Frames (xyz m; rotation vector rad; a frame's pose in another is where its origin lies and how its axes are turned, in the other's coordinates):
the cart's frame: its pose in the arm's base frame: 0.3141 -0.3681 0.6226 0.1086 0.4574 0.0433
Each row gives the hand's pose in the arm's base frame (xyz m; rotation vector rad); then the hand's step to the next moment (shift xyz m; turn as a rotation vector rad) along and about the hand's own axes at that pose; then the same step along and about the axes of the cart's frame.
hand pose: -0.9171 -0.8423 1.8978 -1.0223 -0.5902 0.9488
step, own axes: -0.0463 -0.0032 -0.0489 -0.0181 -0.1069 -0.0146
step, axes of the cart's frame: 0.0190 -0.0647 -0.0020 -0.0040 -0.0337 0.1040
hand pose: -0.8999 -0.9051 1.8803 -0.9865 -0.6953 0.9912
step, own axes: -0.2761 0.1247 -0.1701 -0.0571 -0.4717 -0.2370
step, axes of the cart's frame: 0.0557 -0.3067 -0.1535 0.1486 -0.1990 0.4693
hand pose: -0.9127 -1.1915 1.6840 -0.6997 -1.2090 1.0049
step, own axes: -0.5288 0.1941 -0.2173 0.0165 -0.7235 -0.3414
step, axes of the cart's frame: 0.2958 -0.4335 -0.2985 0.1970 -0.2072 0.7473
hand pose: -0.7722 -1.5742 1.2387 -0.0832 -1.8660 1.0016
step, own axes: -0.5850 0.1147 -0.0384 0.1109 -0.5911 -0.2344
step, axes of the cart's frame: 0.4677 -0.2284 -0.2931 0.0584 -0.1431 0.6267
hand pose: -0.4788 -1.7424 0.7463 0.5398 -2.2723 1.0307
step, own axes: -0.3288 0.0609 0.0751 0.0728 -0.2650 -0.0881
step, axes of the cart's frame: 0.2942 -0.0171 -0.1750 0.0018 -0.0789 0.2776
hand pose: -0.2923 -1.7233 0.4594 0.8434 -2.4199 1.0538
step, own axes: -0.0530 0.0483 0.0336 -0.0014 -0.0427 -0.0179
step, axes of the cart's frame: 0.0396 0.0119 -0.0676 0.0120 -0.0058 0.0444
